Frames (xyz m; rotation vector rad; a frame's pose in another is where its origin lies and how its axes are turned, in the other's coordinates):
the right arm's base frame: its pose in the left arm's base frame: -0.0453 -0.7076 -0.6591 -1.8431 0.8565 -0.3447
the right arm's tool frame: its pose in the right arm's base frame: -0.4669 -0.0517 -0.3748 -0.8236 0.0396 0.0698
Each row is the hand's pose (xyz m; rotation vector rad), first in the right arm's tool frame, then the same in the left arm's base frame.
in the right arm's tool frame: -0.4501 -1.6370 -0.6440 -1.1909 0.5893 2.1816
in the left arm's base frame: 0.2976 0.4865 0.7533 -0.0226 -2.1728 -0.3120
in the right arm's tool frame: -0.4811 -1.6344 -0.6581 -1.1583 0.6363 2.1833
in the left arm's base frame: 0.2740 0.5038 0.7710 -0.0256 -2.1872 -0.2614
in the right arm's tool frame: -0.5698 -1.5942 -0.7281 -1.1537 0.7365 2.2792
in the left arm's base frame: 0.1785 0.5249 0.8404 -0.1566 -2.1676 -0.1838
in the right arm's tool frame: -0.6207 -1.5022 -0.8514 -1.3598 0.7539 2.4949
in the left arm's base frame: 0.0625 0.4709 0.9398 -0.4476 -1.9985 -0.2486
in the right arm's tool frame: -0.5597 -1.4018 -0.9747 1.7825 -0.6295 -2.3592
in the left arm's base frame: 0.0127 0.3286 1.0189 -0.6437 -1.5925 -0.4269
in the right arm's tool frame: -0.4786 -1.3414 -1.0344 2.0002 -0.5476 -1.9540
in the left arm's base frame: 0.0130 0.2142 1.0456 -0.6588 -1.2447 -0.5047
